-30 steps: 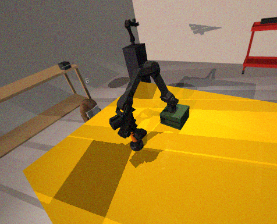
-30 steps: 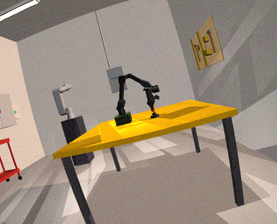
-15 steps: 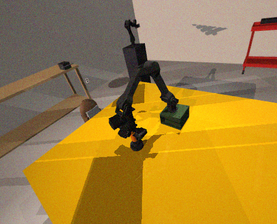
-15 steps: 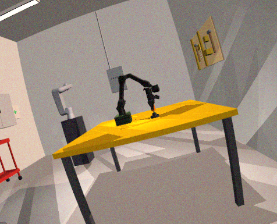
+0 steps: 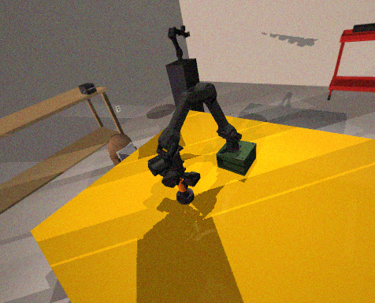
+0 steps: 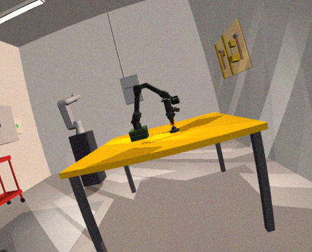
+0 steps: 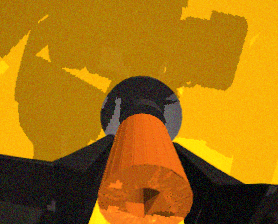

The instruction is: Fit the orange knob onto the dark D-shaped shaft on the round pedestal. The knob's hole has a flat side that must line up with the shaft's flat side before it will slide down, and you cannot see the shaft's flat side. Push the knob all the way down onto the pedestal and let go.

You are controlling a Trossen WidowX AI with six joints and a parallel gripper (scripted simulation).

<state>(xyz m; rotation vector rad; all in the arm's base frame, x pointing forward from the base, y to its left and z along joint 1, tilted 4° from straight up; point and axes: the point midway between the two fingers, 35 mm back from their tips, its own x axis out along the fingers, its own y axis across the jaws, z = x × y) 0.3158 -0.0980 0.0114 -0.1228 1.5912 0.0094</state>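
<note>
The orange knob lies 20 mm above my gripper tip. Also, from my gripper tip: pedestal: 40 mm below.
</note>
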